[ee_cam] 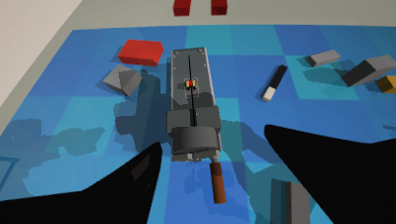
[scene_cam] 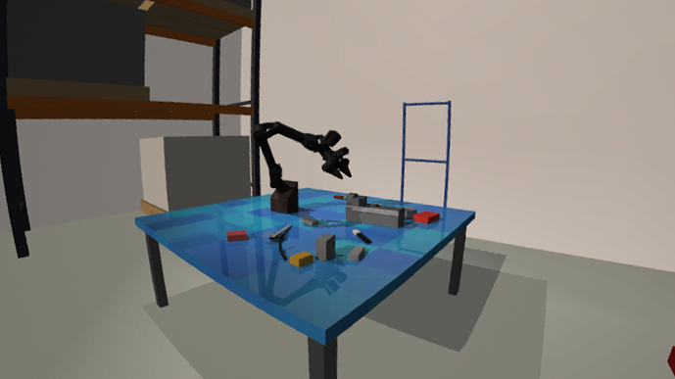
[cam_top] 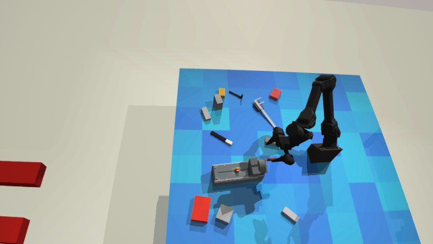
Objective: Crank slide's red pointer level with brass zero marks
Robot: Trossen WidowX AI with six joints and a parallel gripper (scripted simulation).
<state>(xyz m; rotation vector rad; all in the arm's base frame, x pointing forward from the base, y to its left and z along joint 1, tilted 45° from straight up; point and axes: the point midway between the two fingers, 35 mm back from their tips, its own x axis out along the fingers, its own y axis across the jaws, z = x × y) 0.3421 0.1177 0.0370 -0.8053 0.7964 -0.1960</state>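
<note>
Now: gripper tip 100 mm above the brown crank handle, 40 mm past it and 10 mm to the left of it. Round my gripper tip: red block: 510 mm to the right, 190 mm below, 170 mm behind; red pointer: 140 mm ahead, 120 mm below, 30 mm to the left; black key: 500 mm to the right, 190 mm below, 70 mm ahead.
</note>
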